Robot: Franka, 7 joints.
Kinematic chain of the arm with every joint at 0, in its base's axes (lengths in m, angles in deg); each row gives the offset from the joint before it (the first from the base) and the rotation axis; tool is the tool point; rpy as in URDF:
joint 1: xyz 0 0 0.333 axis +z
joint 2: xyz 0 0 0 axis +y
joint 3: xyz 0 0 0.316 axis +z
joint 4: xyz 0.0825 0 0 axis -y
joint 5: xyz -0.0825 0 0.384 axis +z
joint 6: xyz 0 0 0 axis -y
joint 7: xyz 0.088 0 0 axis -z
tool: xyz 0 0 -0.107 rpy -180 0 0
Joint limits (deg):
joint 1: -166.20..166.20
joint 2: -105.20..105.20
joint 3: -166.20..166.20
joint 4: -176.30..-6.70
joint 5: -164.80..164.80
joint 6: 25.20..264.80
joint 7: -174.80..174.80
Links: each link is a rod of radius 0.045 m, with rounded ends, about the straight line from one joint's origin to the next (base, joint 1, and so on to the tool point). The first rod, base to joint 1, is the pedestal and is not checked.
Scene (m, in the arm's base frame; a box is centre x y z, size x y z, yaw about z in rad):
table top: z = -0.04
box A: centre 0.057 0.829 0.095 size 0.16 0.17 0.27 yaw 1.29
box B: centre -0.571 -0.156 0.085 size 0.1 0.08 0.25 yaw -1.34
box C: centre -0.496 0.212 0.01 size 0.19 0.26 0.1 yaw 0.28
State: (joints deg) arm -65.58 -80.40 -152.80 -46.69 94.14 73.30 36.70
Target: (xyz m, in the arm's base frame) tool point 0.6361 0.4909 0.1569
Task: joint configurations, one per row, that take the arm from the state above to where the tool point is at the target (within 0.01 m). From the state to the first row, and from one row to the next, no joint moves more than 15 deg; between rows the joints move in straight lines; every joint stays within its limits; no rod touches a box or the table.
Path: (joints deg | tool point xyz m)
1: -70.01 -75.69 -155.03 -41.62 93.18 86.95 42.18 | -0.4847 0.6349 0.2711
2: -74.45 -70.99 -157.27 -36.54 92.22 100.59 47.65 | -0.4071 0.7171 0.3472
3: -78.88 -66.28 -159.50 -31.47 91.26 114.24 53.13 | -0.3099 0.7765 0.4349
4: -83.32 -61.58 -161.73 -26.40 90.31 127.88 58.60 | -0.1989 0.8051 0.5307
5: -87.75 -56.87 -163.97 -21.32 89.35 141.53 64.08 | -0.0832 0.7978 0.6302
6: -92.19 -52.16 -166.20 -16.25 88.39 155.18 69.56 | 0.0276 0.7532 0.7267
7: -104.47 -58.88 -166.20 -19.75 91.01 143.14 62.98 | 0.1656 0.7908 0.6127
8: -116.76 -65.60 -166.20 -23.24 93.63 131.11 56.41 | 0.3118 0.7790 0.4933
9: -129.05 -72.32 -166.20 -26.74 96.25 119.08 49.84 | 0.4482 0.7191 0.3744
10: -141.34 -79.04 -166.20 -30.23 98.87 107.05 43.27 | 0.5598 0.6189 0.2611
11: -153.63 -85.76 -166.20 -33.73 101.50 95.01 36.70 | 0.6361 0.4909 0.1569

